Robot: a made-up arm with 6 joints.
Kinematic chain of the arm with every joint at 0, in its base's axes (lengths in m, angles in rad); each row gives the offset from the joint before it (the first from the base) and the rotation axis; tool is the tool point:
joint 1: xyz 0 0 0.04 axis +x
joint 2: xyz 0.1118 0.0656 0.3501 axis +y
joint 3: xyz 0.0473 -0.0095 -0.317 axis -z
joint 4: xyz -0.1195 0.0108 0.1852 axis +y
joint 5: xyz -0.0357 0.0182 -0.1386 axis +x
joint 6: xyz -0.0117 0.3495 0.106 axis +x
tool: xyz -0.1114 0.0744 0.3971
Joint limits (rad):
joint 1: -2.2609..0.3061
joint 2: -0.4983..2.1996
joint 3: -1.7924..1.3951
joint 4: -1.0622..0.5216
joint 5: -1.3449..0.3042
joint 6: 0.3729..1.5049
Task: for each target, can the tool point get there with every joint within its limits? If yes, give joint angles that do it. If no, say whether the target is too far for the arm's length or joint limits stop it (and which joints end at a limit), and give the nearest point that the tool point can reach.
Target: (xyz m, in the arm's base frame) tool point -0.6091 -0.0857 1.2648
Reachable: no: joint limits stop it (at a limit: joint 5, joint 6) | nearest point -0.3550 -0.0642 0.9582 | short by 0.399 m
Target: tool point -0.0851 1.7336 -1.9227
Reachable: no: too far | nearest point 0.0483 0.7188 -0.7738 | short by 1.539 m
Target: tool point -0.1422 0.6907 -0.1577
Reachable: yes | joints -1.4822 1.4708 -0.4856 -0.4927 -1.1324 1.0982
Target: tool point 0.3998 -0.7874 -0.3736
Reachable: no: joint limits stop it (at a limit: joint 1, joint 5, joint 6) | nearest point 0.3294 -0.5276 -0.3253 | short by 0.273 m
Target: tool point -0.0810 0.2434 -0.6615
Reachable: yes | joints -1.6031 1.1604 0.3989 0.1384 -1.0685 0.4924
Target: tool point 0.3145 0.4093 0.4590
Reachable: yes | joints -0.6621 1.5307 -0.3507 0.0798 0.1543 0.7185
